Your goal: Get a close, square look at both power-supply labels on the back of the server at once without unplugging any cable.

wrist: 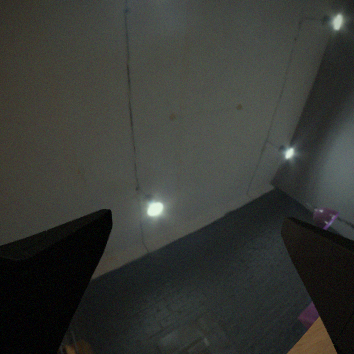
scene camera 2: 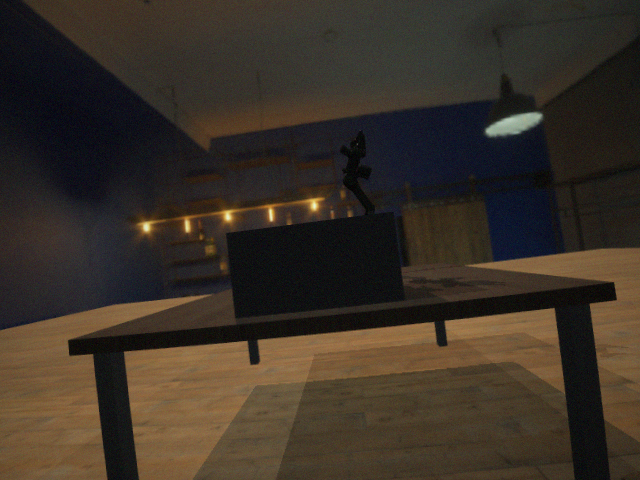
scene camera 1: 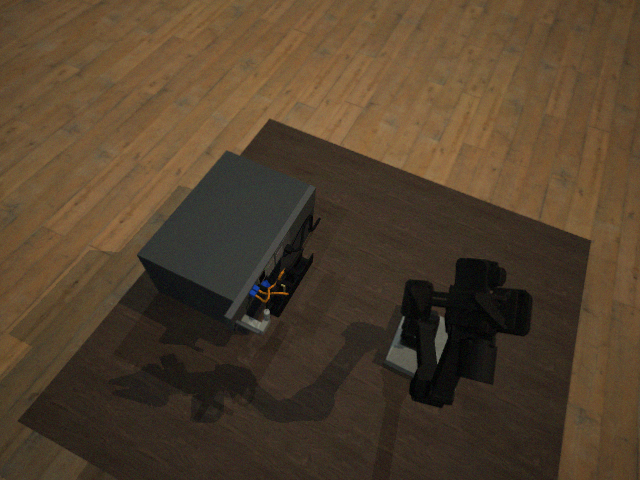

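Where they show: gripper, fingertip midpoint: (wrist: 198, 222) (scene camera 2: 362, 132) (scene camera 1: 440, 292); arm's base, origin of the base link: (scene camera 1: 413, 338).
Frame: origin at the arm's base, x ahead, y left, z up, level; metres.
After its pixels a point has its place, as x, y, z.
The server (scene camera 1: 222, 227) {0.616, 0.001, 0.191} (scene camera 2: 315, 268) {0.765, -0.038, 0.072} is a large dark grey box. In the first scene view its back faces the arm's side of the table. Orange cables (scene camera 1: 279, 293) {0.372, 0.129, 0.218} with blue plugs (scene camera 1: 254, 290) {0.444, 0.133, 0.180} and black cables (scene camera 1: 297, 244) {0.444, -0.137, 0.021} come out of its back. A black tray-like part (scene camera 1: 295, 285) {0.358, 0.063, 0.156} runs along the back, and a pale bracket (scene camera 1: 254, 323) {0.417, 0.192, 0.113} with a small post sits at the near corner. The power-supply labels cannot be made out. My gripper (scene camera 2: 360, 138) {0.063, 0.224, 0.681} (wrist: 198, 222) {0.063, 0.224, 0.681} is open and empty, pointing up at the ceiling, well above and apart from the server.
The black arm (scene camera 1: 426, 348) {-0.015, 0.095, 0.188} stands folded over its pale base plate (scene camera 1: 400, 356) {0.018, 0.068, 0.001}, apart from the server. Both stand on the dark table (scene camera 1: 465, 217) {-0.046, -0.539, -0.034} (scene camera 2: 170, 330) {0.831, -0.401, -0.034}. A ceiling lamp (scene camera 2: 511, 116) hangs at the upper right of the second scene view.
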